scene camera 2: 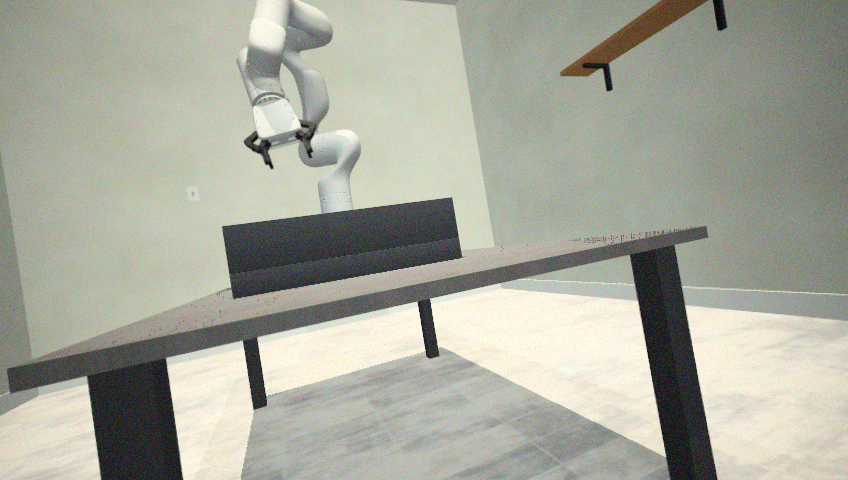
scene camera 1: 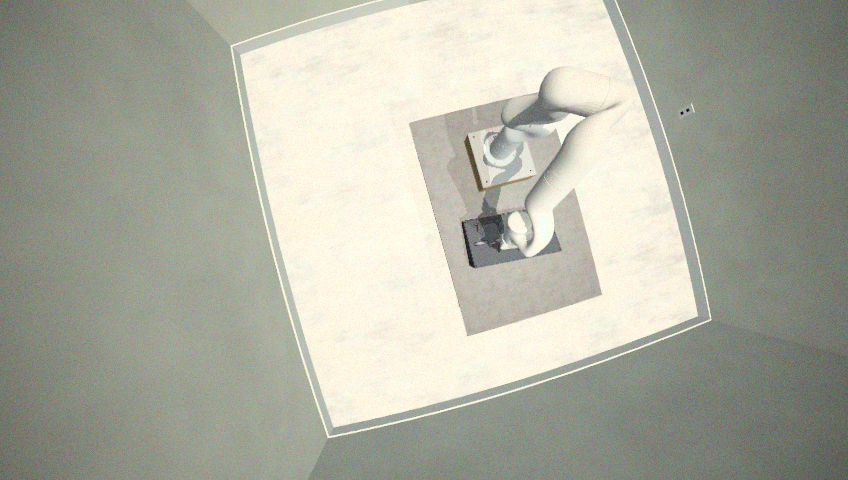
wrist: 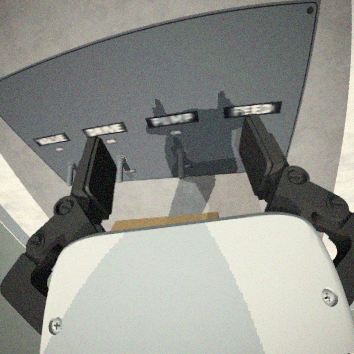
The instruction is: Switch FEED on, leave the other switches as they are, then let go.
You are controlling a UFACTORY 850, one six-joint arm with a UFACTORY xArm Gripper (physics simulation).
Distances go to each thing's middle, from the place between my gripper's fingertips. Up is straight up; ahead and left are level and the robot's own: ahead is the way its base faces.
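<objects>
Dark switch panel [scene camera 2: 266,256]: my hand is 20 mm beyond it, 110 mm to the right of it and 220 mm above it.
</objects>
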